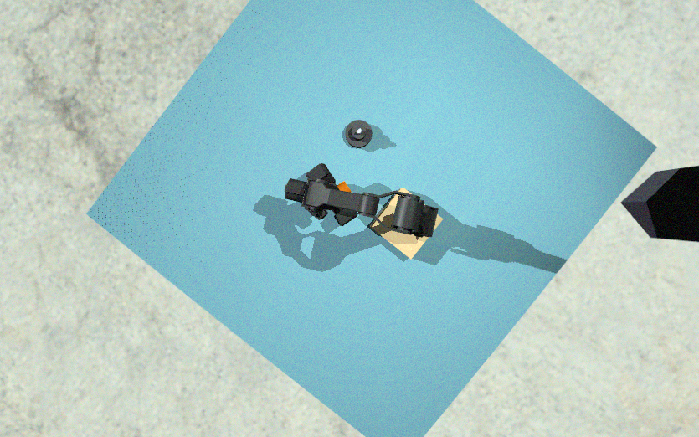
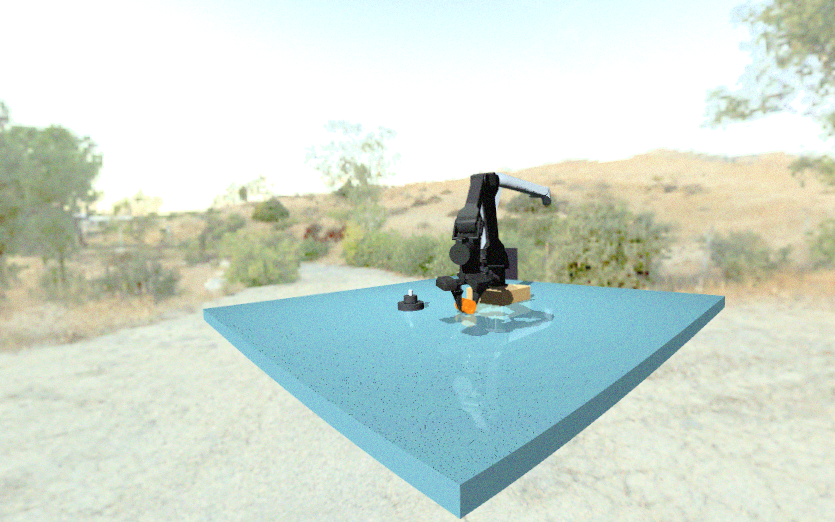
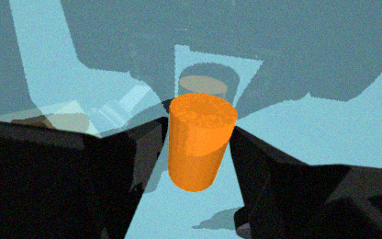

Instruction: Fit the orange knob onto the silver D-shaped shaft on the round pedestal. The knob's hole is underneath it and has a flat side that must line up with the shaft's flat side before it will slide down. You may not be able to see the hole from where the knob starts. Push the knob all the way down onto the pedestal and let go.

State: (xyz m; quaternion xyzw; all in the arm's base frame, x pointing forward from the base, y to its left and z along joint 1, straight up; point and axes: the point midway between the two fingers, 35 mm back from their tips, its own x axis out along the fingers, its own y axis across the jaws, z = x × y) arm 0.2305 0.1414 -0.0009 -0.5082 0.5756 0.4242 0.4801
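My gripper tip is now 100 mm short of the round dark pedestal, 170 mm to the left of it and 20 mm below it. From my gripper tip the other things lie so: orange knob (10 mm to the left, 10 mm above).
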